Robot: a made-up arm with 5 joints.
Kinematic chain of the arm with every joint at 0, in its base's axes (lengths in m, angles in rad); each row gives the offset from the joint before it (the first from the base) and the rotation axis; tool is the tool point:
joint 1: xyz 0 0 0.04 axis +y
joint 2: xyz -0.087 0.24 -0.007 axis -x
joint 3: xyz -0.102 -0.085 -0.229 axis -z
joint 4: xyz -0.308 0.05 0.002 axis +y
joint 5: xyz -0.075 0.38 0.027 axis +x
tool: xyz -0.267 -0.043 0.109
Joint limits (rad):
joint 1: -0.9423..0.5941
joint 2: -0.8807..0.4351
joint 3: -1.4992..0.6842
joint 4: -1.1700..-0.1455
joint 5: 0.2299..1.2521
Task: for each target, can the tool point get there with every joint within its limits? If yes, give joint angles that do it. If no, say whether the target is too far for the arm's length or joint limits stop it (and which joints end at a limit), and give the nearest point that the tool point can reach.
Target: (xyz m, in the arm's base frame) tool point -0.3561 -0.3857 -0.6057
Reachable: yes | joints -0.6564 0.3361 -1.2278 -0.9999 0.8289
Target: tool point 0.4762 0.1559 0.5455
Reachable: no: joint limits stop it (at a limit: joint 1, joint 2, joint 3, joint 4, joint 5) | nearest point -0.1858 0.7516 0.6120 | short by 0.893 m
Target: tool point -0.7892 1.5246 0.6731
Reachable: no: too far | nearest point -0.5047 0.8821 0.4140 | short by 0.749 m
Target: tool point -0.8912 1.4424 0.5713
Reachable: no: too far | nearest point -0.5731 0.8598 0.3816 | short by 0.690 m
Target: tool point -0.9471 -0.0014 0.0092
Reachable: yes | joints 0.4593 -0.3246 -0.8741 -0.4450 1.1067
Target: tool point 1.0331 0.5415 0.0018
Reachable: no: joint limits stop it (at a limit: joint 1, joint 3, joint 4, joint 5) | nearest point 0.3329 0.4728 -0.6318 | short by 0.947 m
